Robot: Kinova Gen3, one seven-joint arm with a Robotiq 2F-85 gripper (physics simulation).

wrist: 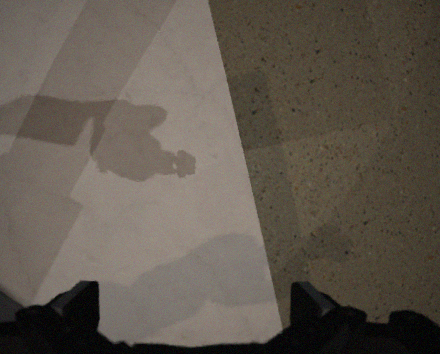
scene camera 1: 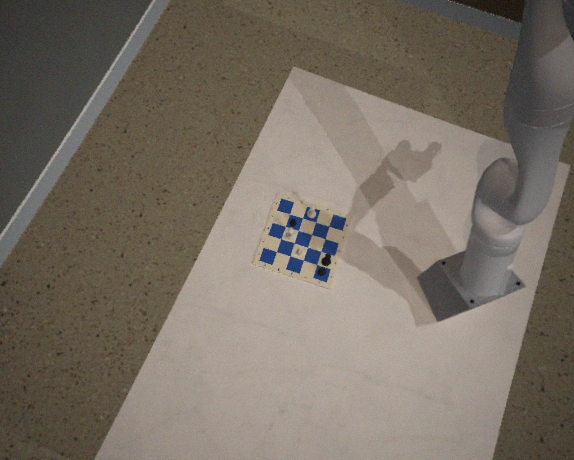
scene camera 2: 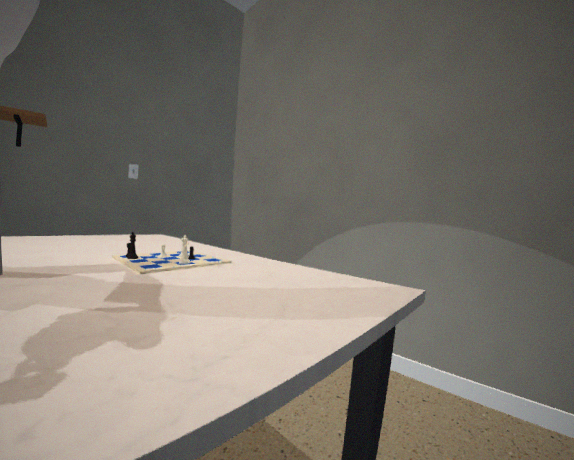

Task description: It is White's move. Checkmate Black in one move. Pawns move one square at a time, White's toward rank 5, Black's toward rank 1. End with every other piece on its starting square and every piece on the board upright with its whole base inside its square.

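Where they show: gripper, fingertip midpoint: (wrist: 195,304); arm's base, link origin: (scene camera 1: 481,278).
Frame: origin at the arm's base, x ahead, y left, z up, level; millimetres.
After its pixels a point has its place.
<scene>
The blue and cream board (scene camera 1: 281,260) @(x 455, y 40, z -198 mm) (scene camera 2: 151,266) @(x 338, y -109, z -198 mm) lies on the table. A tall white piece (scene camera 1: 311,213) @(x 414, y -106, z -179 mm) (scene camera 2: 184,250) @(x 411, y -116, z -169 mm) stands on the middle square of its upper row in scene camera 1. A small black piece (scene camera 1: 293,223) @(x 454, y -67, z -188 mm) (scene camera 2: 191,253) @(x 453, y -74, z -184 mm) stands one row down, to the left. A white piece (scene camera 1: 289,234) @(x 454, y -31, z -181 mm) is just below it, and a small white piece (scene camera 1: 298,252) @(x 417, y 9, z -186 mm) (scene camera 2: 163,251) @(x 414, y 0, z -186 mm) is lower. A tall black piece (scene camera 1: 326,260) @(x 340, y 13, z -171 mm) (scene camera 2: 132,246) @(x 337, y 5, z -169 mm) stands beside another black piece (scene camera 1: 322,271) @(x 342, y 46, z -166 mm) at the lower right corner. My gripper (wrist: 195,304) @(x 45, y -418, z 181 mm) is open and empty, high above the table, away from the board.
The pale table (scene camera 1: 280,360) @(x 383, y 289, z -205 mm) (scene camera 2: 300,300) @(x 414, y -431, z -204 mm) (wrist: 165,215) @(x 61, y -367, z -205 mm) carries the arm's base (scene camera 1: 450,295) @(x 46, y 45, z -45 mm) to the right of the board in scene camera 1. Shadows of the arm fall across the table. The table's edge runs through the wrist view, with speckled floor (wrist: 350,125) beyond it.
</scene>
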